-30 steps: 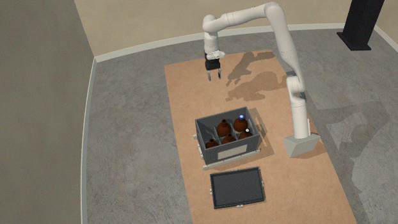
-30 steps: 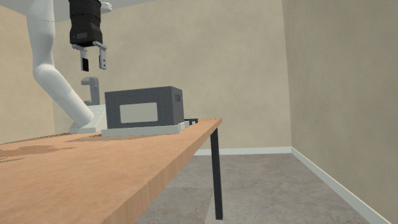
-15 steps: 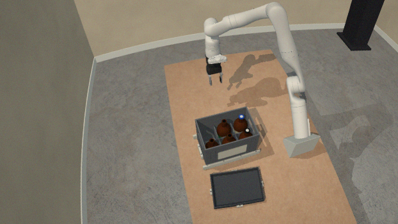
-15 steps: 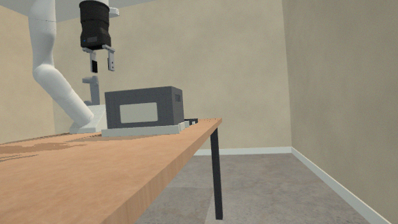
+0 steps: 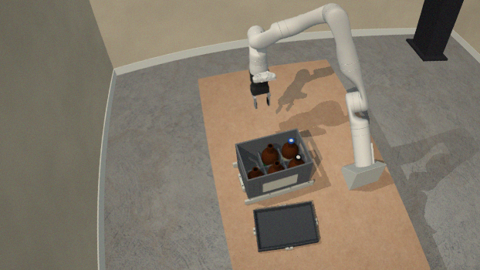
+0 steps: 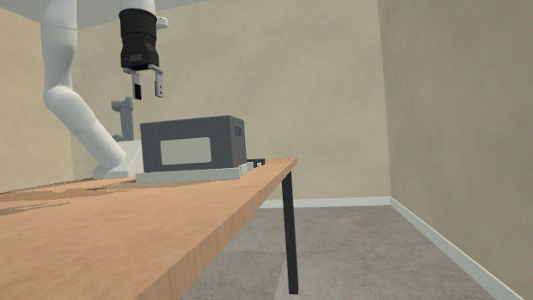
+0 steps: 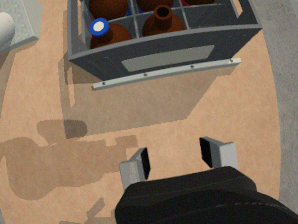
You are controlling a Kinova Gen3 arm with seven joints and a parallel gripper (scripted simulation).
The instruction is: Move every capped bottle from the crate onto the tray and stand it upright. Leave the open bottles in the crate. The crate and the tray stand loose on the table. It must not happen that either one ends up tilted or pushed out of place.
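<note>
Now: hand 23 cm to the right of the crate, 15 cm above it and 1 cm past it. The rest, counted from my hand: dark tray (49 cm to the left, 22 cm below, 2 cm behind).
</note>
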